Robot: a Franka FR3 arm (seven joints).
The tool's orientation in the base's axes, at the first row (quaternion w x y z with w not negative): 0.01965, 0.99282, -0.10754, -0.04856
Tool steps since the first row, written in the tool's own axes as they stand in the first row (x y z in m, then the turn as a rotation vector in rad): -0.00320, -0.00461, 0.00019, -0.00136, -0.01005, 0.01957; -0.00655, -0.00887, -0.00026, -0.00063, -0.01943, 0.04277; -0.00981, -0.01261, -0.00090, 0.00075, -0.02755, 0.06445; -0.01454, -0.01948, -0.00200, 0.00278, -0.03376, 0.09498; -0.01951, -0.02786, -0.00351, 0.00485, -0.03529, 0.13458; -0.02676, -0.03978, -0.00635, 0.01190, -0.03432, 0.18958; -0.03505, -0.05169, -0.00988, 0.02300, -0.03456, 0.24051; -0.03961, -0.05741, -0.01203, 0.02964, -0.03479, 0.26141
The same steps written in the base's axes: -0.00215, 0.00518, -0.00012, -0.00116, 0.00954, -0.01983; -0.00446, 0.01008, 0.00042, -0.00081, 0.01788, -0.04344; -0.00678, 0.01445, 0.00118, 0.00007, 0.02489, -0.06553; -0.00981, 0.02220, 0.00237, 0.00029, 0.02964, -0.09638; -0.01272, 0.03150, 0.00391, -0.00136, 0.02956, -0.13603; -0.01696, 0.04478, 0.00681, -0.00025, 0.02552, -0.19133; -0.02214, 0.05829, 0.01050, 0.00547, 0.02191, -0.24302; -0.02515, 0.06492, 0.01278, 0.00987, 0.02010, -0.26443
